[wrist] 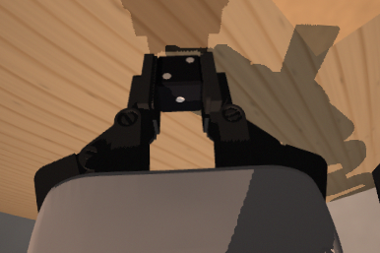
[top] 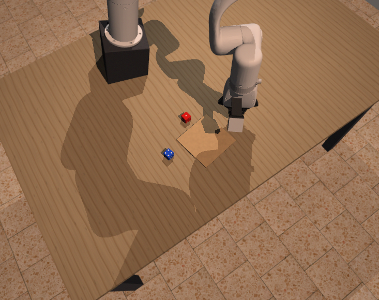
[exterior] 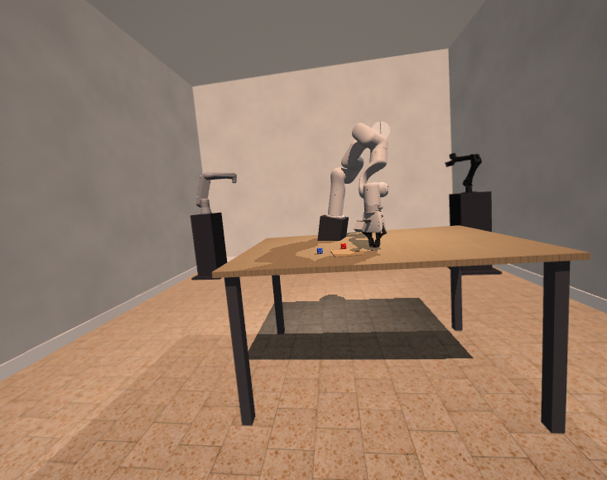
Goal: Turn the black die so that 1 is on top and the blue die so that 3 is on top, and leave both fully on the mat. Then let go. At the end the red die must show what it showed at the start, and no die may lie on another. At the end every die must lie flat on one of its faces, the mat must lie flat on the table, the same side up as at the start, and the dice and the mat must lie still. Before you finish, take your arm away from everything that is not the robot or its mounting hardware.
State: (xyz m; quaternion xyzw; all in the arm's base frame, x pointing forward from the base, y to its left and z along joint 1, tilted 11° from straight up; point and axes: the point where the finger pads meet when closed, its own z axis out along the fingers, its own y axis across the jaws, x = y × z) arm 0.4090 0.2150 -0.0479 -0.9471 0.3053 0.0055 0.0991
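Now: hand 20 mm short of the tan mat, 130 mm to the left of it and 40 mm above it. From my hand the other things lie so: red die (80 mm behind, 150 mm to the right, 30 mm below); then blue die (10 mm ahead, 270 mm to the right, 30 mm below); then black die (10 mm below).
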